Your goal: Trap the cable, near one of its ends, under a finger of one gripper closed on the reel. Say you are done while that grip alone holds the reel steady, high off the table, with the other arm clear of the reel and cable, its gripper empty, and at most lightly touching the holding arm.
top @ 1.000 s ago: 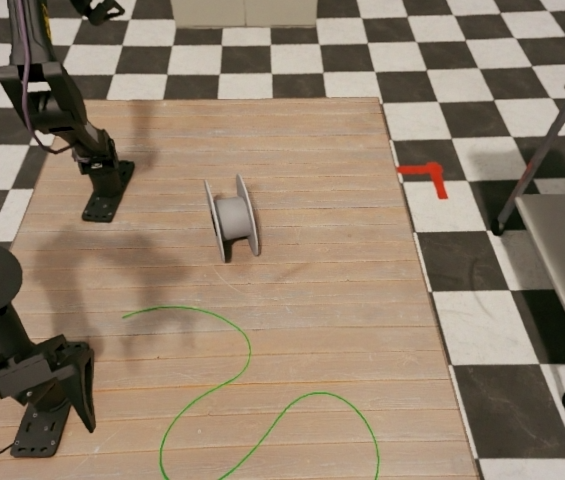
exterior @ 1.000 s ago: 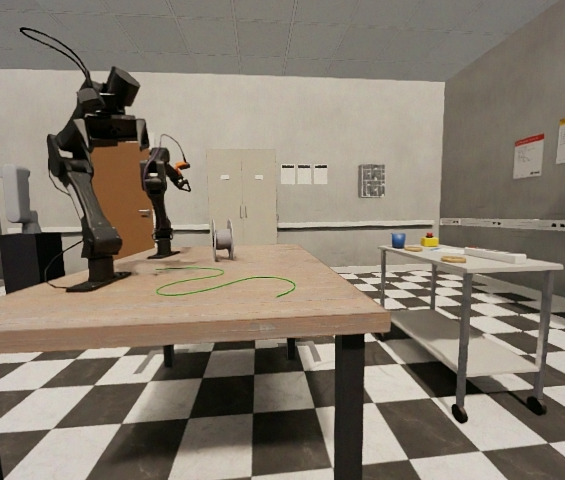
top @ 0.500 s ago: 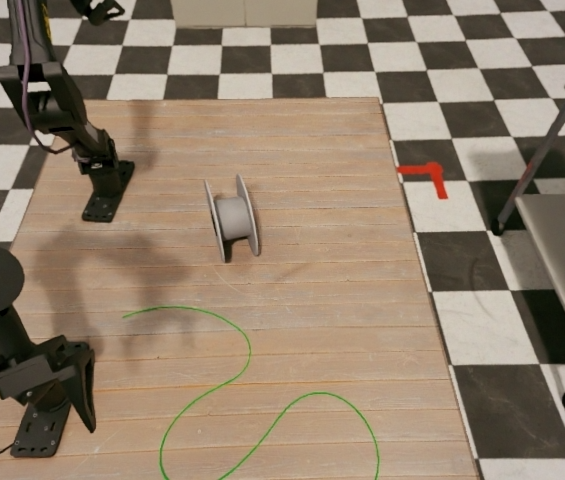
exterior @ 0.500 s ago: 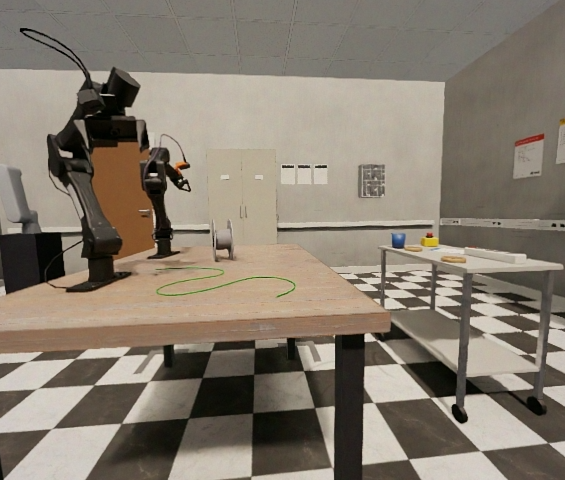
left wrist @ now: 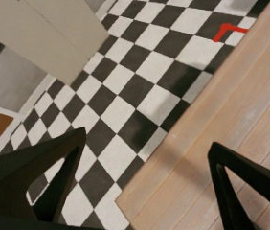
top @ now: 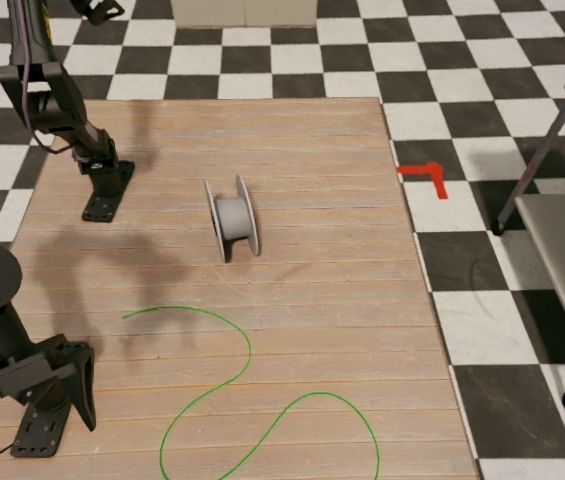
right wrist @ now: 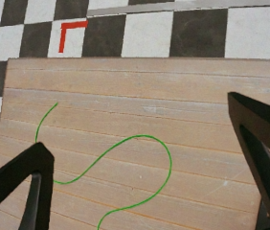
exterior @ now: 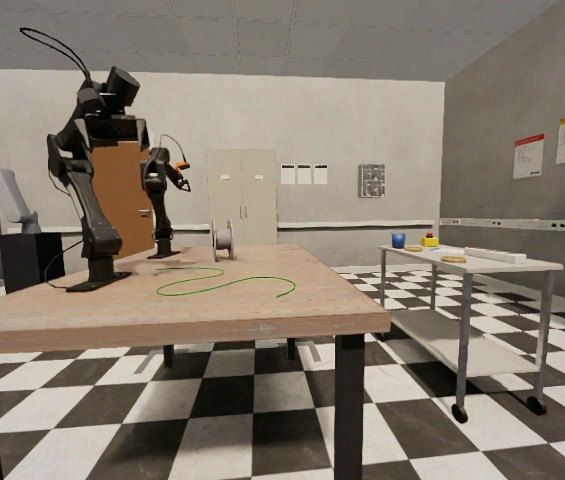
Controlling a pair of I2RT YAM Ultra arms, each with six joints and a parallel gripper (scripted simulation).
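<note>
The grey reel is 51 cm to the left of my right hand, 26 cm below it and 15 cm ahead of it.
</note>
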